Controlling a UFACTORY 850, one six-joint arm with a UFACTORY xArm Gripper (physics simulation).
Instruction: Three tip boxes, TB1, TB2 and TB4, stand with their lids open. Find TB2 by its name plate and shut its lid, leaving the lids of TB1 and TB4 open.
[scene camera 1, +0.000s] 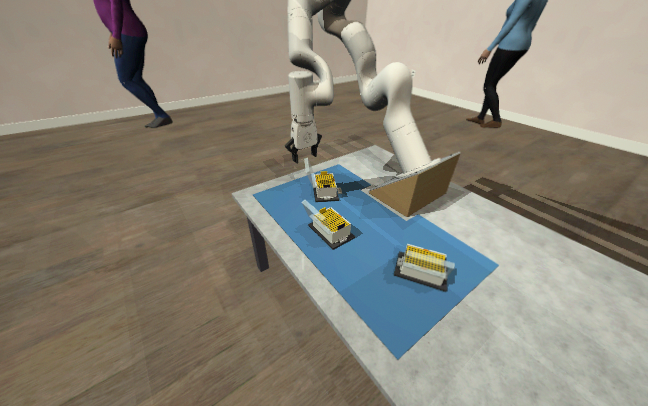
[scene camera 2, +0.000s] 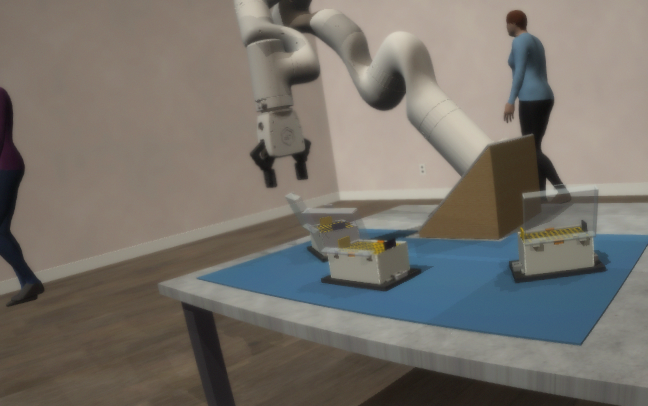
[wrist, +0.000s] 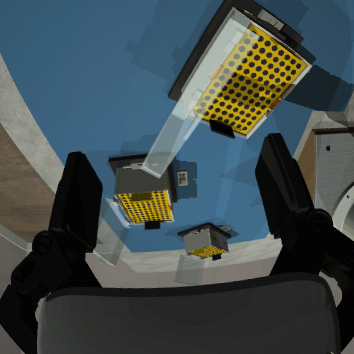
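Observation:
Three white tip boxes with yellow perforated tops stand with clear lids raised. The far box (scene camera 1: 326, 192) (scene camera 2: 334, 239) (wrist: 252, 80) is nearest my gripper; its lid (scene camera 1: 307, 169) (wrist: 165, 142) slants across the wrist view. I cannot read a name on it. The middle box (scene camera 1: 338, 232) (scene camera 2: 355, 267) (wrist: 145, 205) has a raised lid (wrist: 111, 232) and a small plate (wrist: 182, 178) that seems to read TB4. The third box (scene camera 1: 424, 274) (scene camera 2: 557, 256) (wrist: 206, 242) has its lid (scene camera 2: 560, 210) (wrist: 190, 270) up; its plate is unreadable. My gripper (scene camera 1: 305, 156) (scene camera 2: 286, 179) (wrist: 175, 159) is open and empty, above the far box.
The boxes stand on a blue mat (scene camera 1: 360, 300) (scene camera 2: 490, 310) (wrist: 100, 90) on a grey table (scene camera 1: 550, 320) (scene camera 2: 350, 345). The arm's wedge-shaped base (scene camera 1: 425, 187) (scene camera 2: 515, 190) stands behind the mat. Two people (scene camera 1: 132, 50) (scene camera 1: 510, 40) stand beyond the table.

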